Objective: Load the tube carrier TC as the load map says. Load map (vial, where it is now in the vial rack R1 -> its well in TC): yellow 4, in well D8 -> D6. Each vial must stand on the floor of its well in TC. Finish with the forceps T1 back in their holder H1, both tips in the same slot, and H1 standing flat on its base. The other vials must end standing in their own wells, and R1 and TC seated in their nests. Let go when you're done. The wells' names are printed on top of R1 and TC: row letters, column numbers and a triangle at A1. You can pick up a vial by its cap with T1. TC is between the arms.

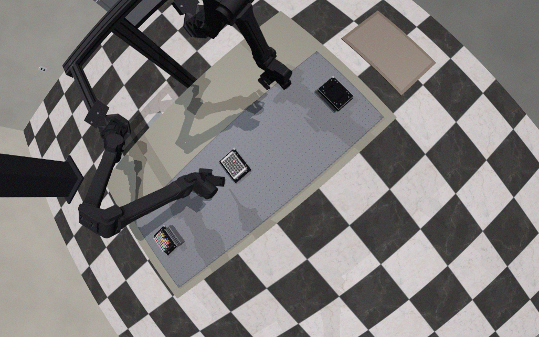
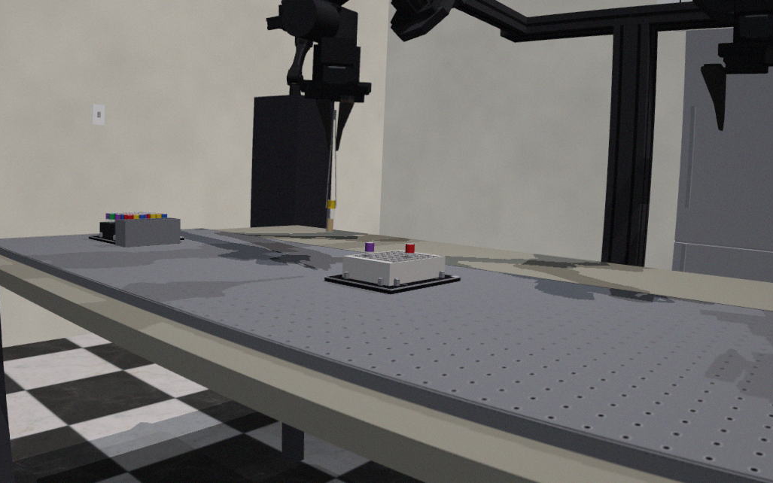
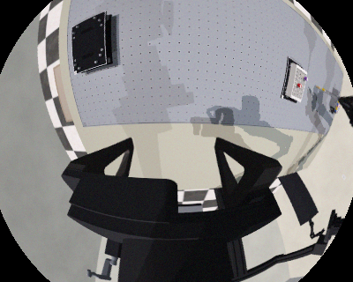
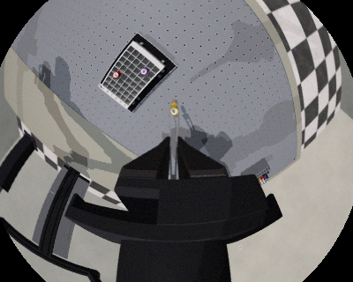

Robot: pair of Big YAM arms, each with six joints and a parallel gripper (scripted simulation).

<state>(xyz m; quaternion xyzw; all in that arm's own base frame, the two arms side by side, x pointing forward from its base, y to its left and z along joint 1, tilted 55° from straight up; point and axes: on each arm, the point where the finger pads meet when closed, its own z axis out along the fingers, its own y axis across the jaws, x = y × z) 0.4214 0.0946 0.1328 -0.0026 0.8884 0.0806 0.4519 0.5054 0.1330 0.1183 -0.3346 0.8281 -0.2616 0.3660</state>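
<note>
Now: the white tube carrier TC 170 mm below my right hand, 100 mm to the left of it and 20 mm behind it. From my right hand the other things lie so: grey holder H1: 460 mm to the right, 180 mm below, 20 mm behind.
</note>
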